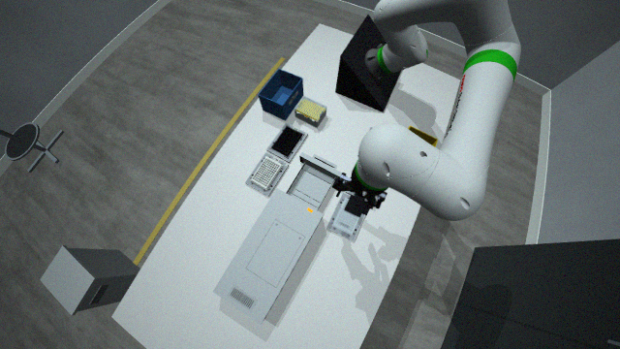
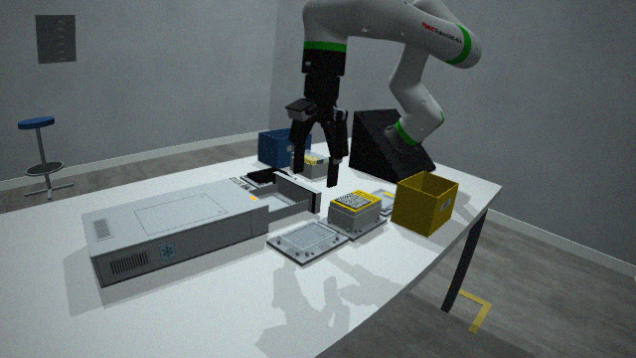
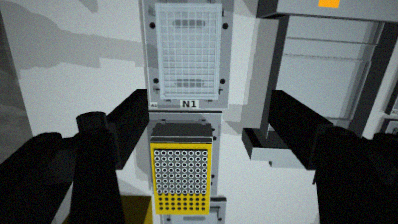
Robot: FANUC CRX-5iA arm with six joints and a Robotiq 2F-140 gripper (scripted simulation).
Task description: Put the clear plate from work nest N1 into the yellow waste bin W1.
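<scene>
Right now my hand is 20 mm short of the clear plate, 20 mm to the right of it and 160 mm above it. Also, from my hand: drawer: 40 mm ahead, 160 mm to the right, 140 mm below; then grey fixture plate: 20 mm ahead, 20 mm to the left, 170 mm below; then yellow-topped tip box: 150 mm behind, 120 mm below.
</scene>
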